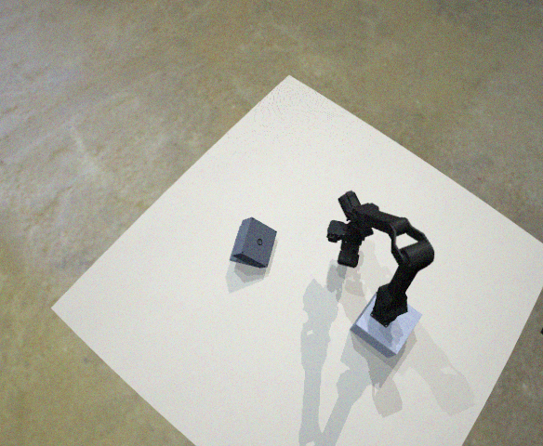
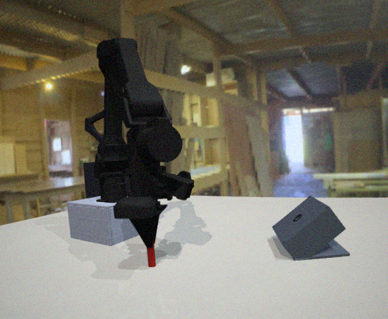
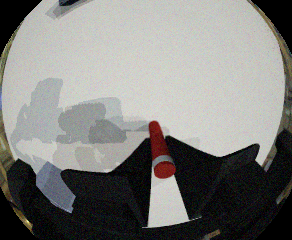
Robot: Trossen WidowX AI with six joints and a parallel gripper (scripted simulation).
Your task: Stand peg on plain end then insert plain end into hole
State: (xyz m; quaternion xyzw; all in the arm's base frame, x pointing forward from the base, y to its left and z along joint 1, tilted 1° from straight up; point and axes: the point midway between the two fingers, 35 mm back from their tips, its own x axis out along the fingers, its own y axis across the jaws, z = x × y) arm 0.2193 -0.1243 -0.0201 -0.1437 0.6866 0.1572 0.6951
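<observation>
Now: the grey sloped panel 240 mm ahead of my gripper tip and 190 mm to the left of it. Also, from my gripper tip: red peg (20 mm above).
</observation>
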